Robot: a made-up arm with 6 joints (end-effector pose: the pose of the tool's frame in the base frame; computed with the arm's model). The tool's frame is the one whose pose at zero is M. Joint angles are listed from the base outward.
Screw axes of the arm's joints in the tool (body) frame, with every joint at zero. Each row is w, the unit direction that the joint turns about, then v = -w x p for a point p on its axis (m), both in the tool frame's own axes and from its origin. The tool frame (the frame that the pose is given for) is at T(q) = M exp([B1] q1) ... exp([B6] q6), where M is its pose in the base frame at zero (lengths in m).
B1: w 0 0 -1 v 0.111 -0.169 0
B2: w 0 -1 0 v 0.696 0 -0.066
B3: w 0 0 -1 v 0.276 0.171 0
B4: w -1 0 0 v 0 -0.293 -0.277
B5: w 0 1 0 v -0.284 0 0.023
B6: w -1 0 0 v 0 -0.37 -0.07
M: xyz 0.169 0.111 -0.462 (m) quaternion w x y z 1 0 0 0
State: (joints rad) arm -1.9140 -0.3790 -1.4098 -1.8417 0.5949 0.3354
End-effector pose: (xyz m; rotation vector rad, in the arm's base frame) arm 0.4175 0.1955 0.1006 0.4668 -2.0251 -1.4084
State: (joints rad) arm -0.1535 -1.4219 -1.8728 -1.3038 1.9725 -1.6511
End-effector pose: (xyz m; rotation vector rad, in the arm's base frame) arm 0.3753 -0.1408 0.3550 0.8284 -1.8694 -0.3551
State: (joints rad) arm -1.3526 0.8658 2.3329 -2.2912 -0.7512 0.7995
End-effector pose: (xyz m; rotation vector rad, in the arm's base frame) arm 0.3790 0.5261 0.2154 2.1317 -0.1507 -1.9123
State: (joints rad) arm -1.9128 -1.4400 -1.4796 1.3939 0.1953 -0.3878
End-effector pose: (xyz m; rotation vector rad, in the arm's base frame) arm 0.5636 -0.4100 -0.1146 0.5018 -0.5428 -2.7783
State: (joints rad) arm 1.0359 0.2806 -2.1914 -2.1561 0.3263 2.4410
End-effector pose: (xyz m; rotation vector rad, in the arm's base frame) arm 0.2797 -0.6636 -0.2966 -0.4268 -0.3145 1.4220
